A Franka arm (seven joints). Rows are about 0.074 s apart.
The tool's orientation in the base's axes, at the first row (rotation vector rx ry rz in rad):
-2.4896, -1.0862, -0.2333
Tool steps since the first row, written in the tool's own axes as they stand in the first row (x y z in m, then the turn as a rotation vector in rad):
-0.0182, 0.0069, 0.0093, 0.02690, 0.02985, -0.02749
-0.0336, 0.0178, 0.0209, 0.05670, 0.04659, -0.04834
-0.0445, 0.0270, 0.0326, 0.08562, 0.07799, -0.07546
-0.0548, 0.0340, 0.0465, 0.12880, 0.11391, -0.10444
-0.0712, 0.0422, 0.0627, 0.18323, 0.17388, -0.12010
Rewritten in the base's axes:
-0.0075, -0.0122, -0.0161, 0.04048, -0.01235, 0.02407
-0.0101, -0.0241, -0.0347, 0.07328, -0.01189, 0.04703
-0.0110, -0.0318, -0.0514, 0.11626, -0.02369, 0.07092
-0.0130, -0.0369, -0.0692, 0.17230, -0.02961, 0.09954
-0.0184, -0.0457, -0.0914, 0.25345, -0.03700, 0.11236

